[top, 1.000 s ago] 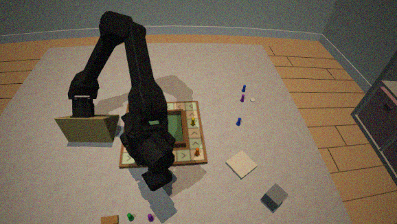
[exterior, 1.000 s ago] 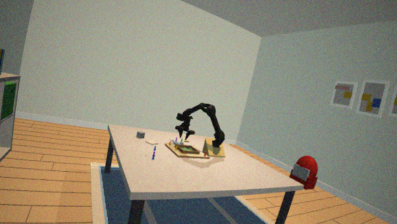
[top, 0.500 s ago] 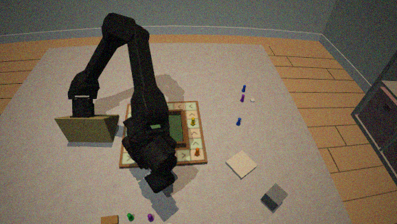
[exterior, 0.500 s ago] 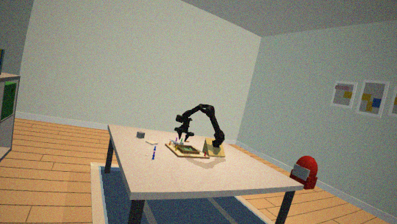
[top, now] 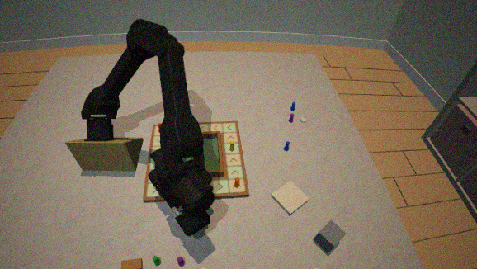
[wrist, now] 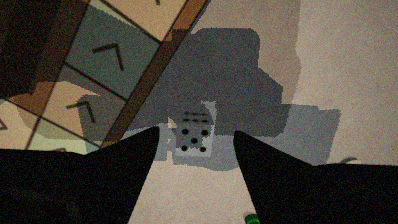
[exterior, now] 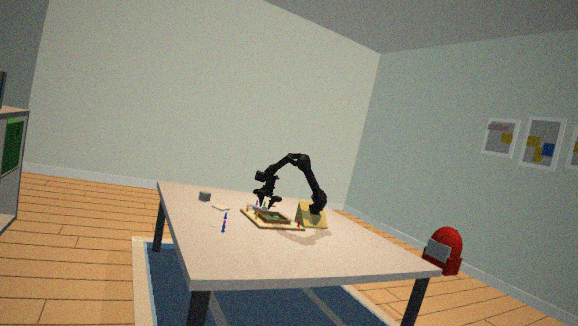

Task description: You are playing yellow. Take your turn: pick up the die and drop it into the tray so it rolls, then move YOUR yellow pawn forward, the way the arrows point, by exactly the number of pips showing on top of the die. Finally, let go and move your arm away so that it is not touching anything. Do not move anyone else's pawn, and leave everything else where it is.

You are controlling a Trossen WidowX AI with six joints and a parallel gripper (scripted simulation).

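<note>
Right now my gripper tip is 130 mm short of the yellow pawn, 220 mm to the right of it and 10 mm below it. The rest, counted from my gripper tip: green pawn (50 mm behind, 120 mm to the right); then orange pawn (140 mm ahead, 90 mm to the left, 10 mm above); then white die (right at my gripper tip).
</note>
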